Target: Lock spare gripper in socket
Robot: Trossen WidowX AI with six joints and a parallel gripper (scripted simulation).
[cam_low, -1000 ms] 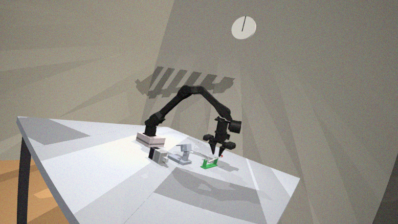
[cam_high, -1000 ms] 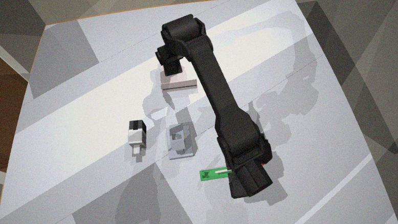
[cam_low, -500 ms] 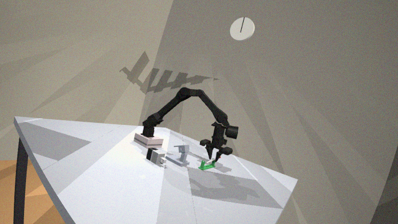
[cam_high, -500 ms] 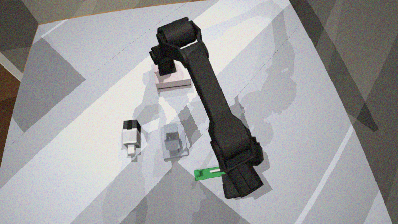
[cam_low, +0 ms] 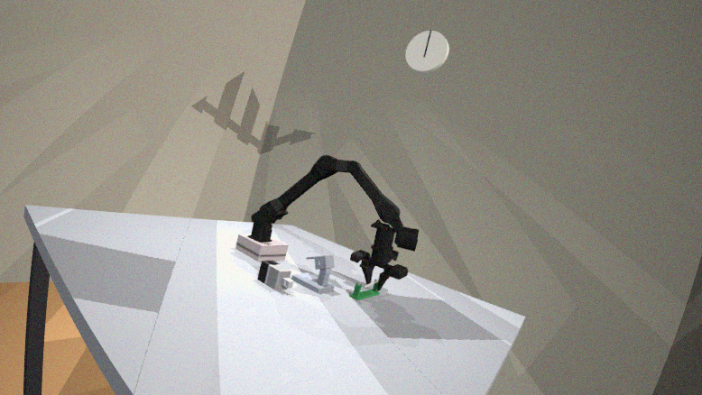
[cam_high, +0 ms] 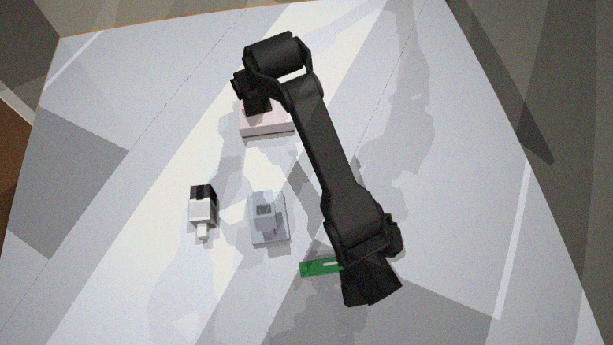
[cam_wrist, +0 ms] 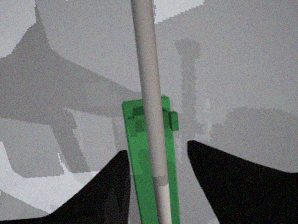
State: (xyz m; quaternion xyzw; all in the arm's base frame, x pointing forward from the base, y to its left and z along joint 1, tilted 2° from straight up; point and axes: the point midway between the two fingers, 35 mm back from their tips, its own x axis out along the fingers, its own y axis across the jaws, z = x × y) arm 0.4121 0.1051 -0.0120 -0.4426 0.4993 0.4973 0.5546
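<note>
Now: the green cradle 40 mm to the right of my gripper tip and 10 mm behind it. Round my gripper tip: grey mount 150 mm to the right, 130 mm behind, 30 mm above; spare gripper 280 mm to the right, 180 mm behind, 10 mm above.
</note>
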